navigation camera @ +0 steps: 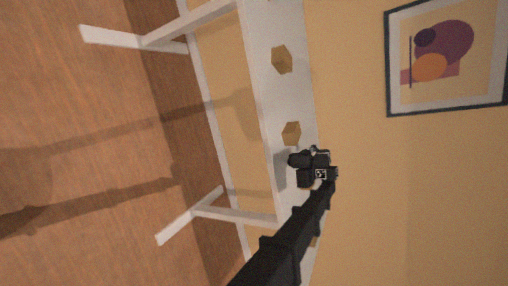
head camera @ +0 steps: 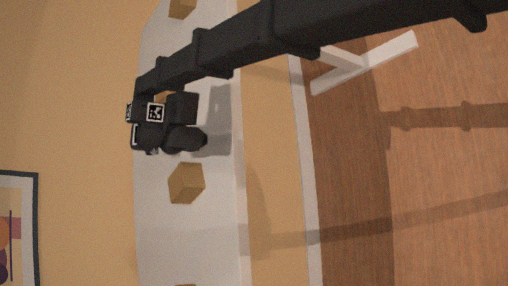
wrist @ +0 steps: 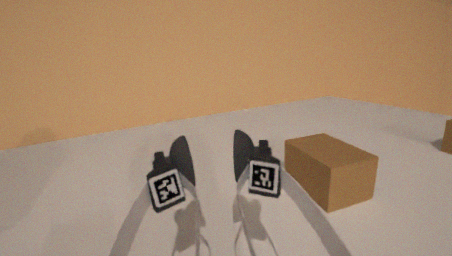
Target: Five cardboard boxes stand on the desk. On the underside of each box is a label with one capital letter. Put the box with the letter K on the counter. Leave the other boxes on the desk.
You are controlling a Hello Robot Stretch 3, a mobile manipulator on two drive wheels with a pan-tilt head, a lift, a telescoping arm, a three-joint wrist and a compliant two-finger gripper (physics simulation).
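Observation:
A white desk shows in the head camera, the desk (head camera: 212,233), and I can see it in the navigation camera view, the desk (navigation camera: 279,98), as well as in the wrist view, the desk (wrist: 79,189). There is also a framed picture (navigation camera: 433,63). My own gripper (wrist: 211,150) is in sight too.

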